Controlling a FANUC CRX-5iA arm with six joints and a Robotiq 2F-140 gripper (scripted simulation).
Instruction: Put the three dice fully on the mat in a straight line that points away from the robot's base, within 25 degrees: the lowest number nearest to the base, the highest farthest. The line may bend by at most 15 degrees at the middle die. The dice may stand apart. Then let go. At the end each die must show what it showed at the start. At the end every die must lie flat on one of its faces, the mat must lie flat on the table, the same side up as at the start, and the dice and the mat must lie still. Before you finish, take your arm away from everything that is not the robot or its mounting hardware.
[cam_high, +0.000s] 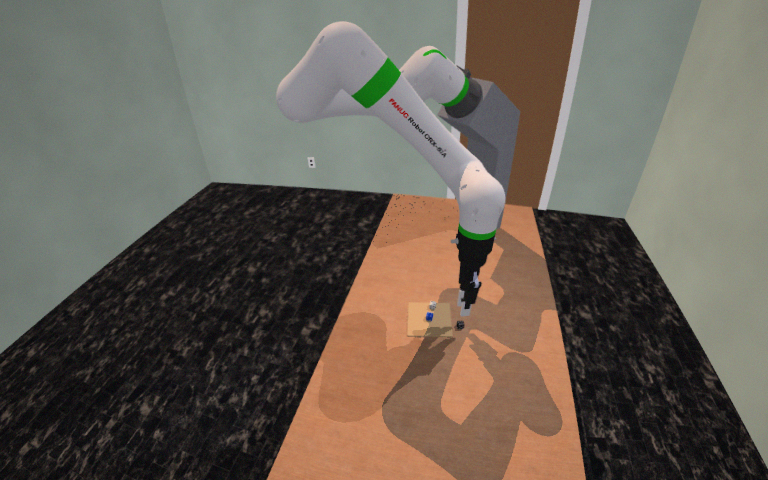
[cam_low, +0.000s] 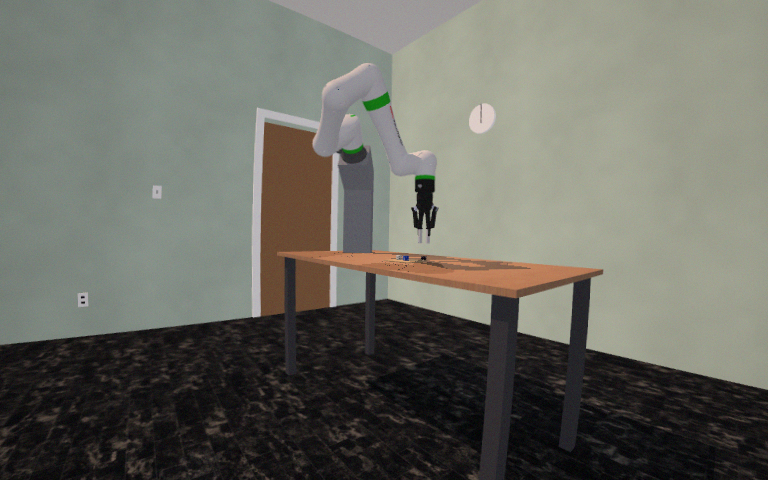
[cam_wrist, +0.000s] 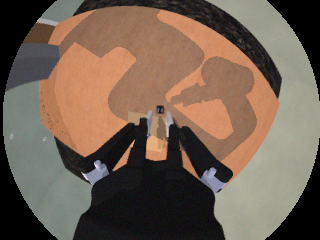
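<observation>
My hand is 100 mm above the black die. Round my hand: tan mat: 40 mm behind, 90 mm to the right, 110 mm below; then blue die: 40 mm behind, 90 mm to the right, 100 mm below; then white die: 90 mm behind, 70 mm to the right, 100 mm below.
</observation>
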